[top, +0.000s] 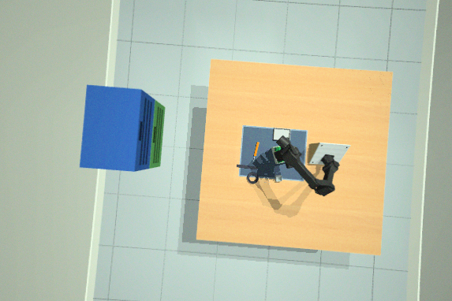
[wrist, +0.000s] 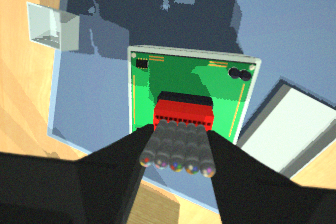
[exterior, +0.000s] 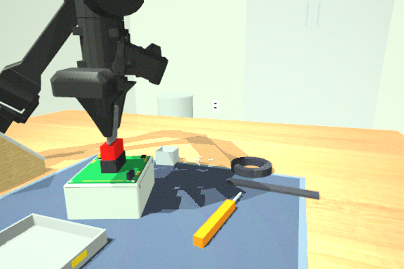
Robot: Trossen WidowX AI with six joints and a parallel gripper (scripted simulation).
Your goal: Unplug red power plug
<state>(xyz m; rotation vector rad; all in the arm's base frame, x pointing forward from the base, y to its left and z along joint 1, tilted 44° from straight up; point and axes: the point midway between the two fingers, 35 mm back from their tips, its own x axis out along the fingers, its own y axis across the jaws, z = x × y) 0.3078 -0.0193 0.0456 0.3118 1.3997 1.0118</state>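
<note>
Right now the red power plug is 2 cm below my gripper tip. Round my gripper tip: blue mat: 11 cm below, 5 cm ahead; dark flat bar: 22 cm ahead, 13 cm to the left, 11 cm below.
</note>
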